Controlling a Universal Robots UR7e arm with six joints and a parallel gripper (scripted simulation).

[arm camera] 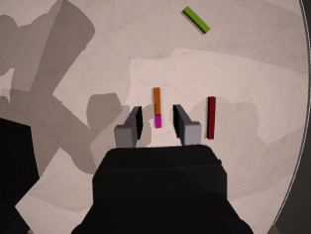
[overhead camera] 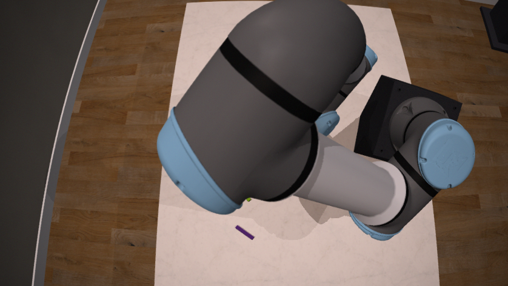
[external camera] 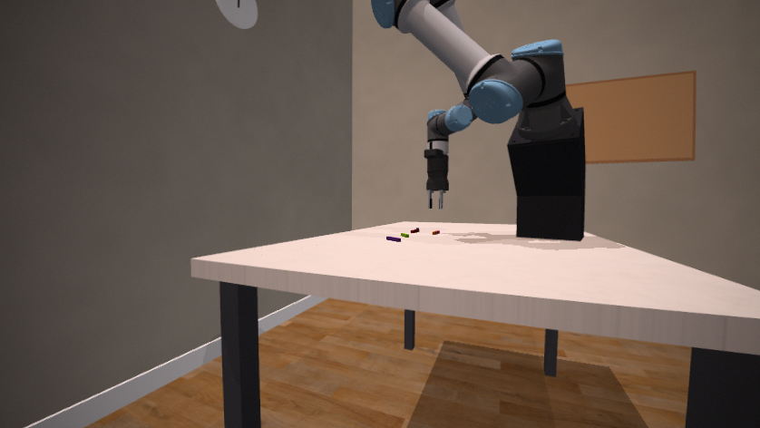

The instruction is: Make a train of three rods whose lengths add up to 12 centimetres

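The purple rod lies 24 cm to the left of my hand, 10 cm below it and 4 cm ahead of it. The rest, counted from my hand: magenta rod (10 cm below, 3 cm to the right); red rod (10 cm below, 9 cm ahead, 3 cm to the right); orange rod (10 cm below).
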